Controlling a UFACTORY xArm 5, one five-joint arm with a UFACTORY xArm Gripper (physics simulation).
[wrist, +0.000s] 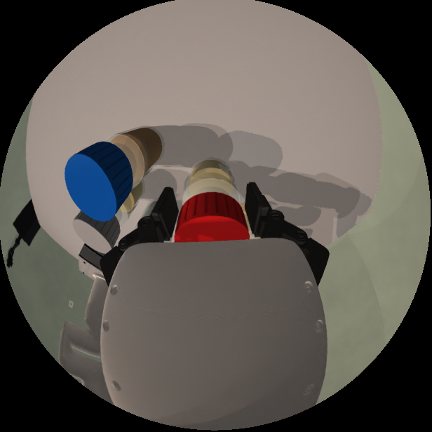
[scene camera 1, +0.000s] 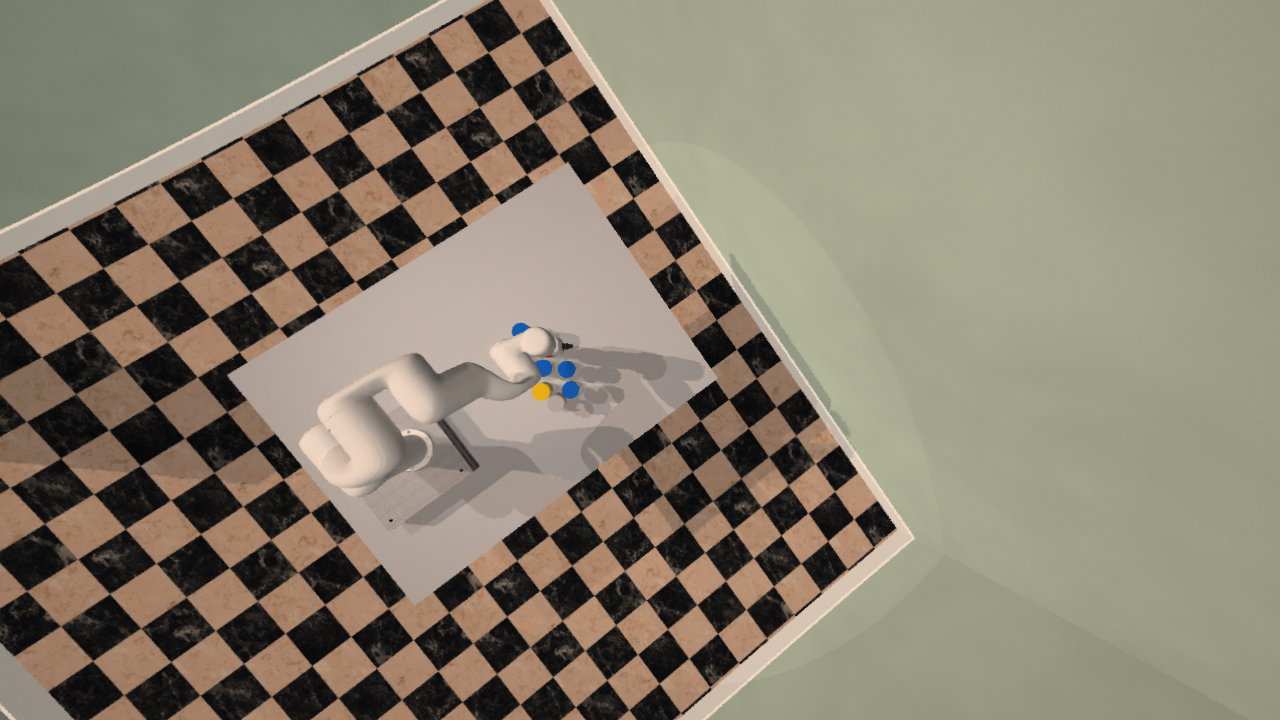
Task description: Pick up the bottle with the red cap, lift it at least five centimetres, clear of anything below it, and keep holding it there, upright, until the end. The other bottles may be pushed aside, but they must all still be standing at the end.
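Frame: origin at the arm's base, x ahead, y left, z up, level; centimetres.
Seen in the pictures: arm's base, origin of the base link: (scene camera 1: pixel 412 449).
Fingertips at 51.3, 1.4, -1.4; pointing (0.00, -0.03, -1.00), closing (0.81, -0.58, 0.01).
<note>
Pixels of each thing's top centre, then the offset from my fingertips to it, as dx, dy, dz. Level surfaces: height alone.
- blue-capped bottle, middle of its top: (scene camera 1: pixel 520 331) -3.7, +8.7, +5.1
- yellow-capped bottle, middle of its top: (scene camera 1: pixel 541 391) -9.8, -10.1, +5.1
- pale cap, middle of its top: (scene camera 1: pixel 555 403) -8.4, -15.9, +5.1
- grey table top, its level: dz -5.3
The bottle with the red cap (scene camera 1: pixel 549 355) (wrist: pixel 212 220) stands upright, mostly hidden under the arm in the scene view. In the wrist view its cap and pale yellowish body show between the two black fingers. My gripper (wrist: pixel 210 196) is open, with one finger on each side of this bottle; whether either finger touches it I cannot tell. A blue-capped bottle (scene camera 1: pixel 520 329) (wrist: pixel 92 185) and a grey-capped bottle (wrist: pixel 95 232) stand to the left in the wrist view. The gripper body hides the lower part of that view.
In the scene view, blue-capped bottles (scene camera 1: pixel 544 368) (scene camera 1: pixel 566 368) (scene camera 1: pixel 571 389) and a yellow-capped bottle (scene camera 1: pixel 540 391) stand close together beside the red-capped one. A pale cap (scene camera 1: pixel 556 402) shows next to them. The arm reaches over the grey table top (scene camera 1: pixel 483 259).
</note>
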